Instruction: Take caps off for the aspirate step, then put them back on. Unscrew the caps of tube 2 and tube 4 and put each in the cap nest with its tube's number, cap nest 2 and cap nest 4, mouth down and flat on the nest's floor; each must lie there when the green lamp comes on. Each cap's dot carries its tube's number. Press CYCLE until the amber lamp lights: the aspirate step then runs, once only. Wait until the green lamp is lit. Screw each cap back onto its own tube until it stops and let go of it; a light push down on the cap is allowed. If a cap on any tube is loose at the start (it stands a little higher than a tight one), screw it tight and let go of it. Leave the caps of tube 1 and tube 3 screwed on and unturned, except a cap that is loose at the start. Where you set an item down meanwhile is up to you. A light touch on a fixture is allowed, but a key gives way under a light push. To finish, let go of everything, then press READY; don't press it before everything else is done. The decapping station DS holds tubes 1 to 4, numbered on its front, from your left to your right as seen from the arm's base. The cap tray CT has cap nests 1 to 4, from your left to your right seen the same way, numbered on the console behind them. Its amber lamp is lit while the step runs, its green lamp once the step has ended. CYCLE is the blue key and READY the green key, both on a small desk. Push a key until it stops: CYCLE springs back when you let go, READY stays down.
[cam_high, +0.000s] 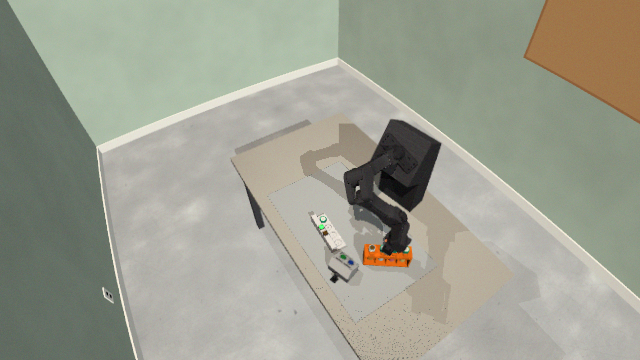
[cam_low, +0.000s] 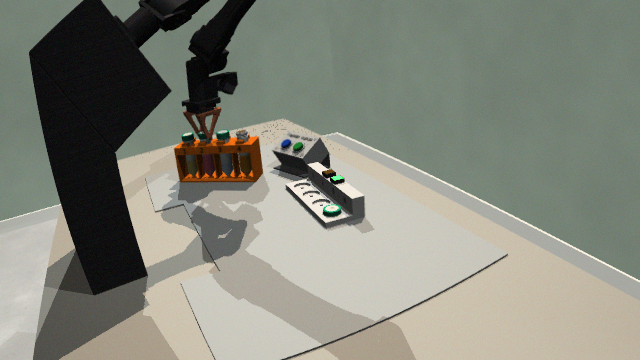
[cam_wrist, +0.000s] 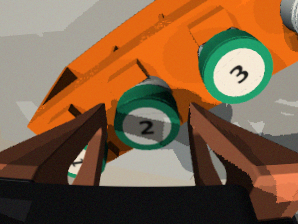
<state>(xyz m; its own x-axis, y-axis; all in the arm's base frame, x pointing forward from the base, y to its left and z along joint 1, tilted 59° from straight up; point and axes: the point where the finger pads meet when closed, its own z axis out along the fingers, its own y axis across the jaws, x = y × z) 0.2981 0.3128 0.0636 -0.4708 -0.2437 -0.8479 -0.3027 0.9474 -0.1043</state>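
My gripper is now 50 mm past the cap 1 and 20 mm to the right of it. Round my hand: green ready key (230 mm ahead, 60 mm to the right, 50 mm below); then blue cycle key (200 mm ahead, 20 mm to the right, 50 mm below).
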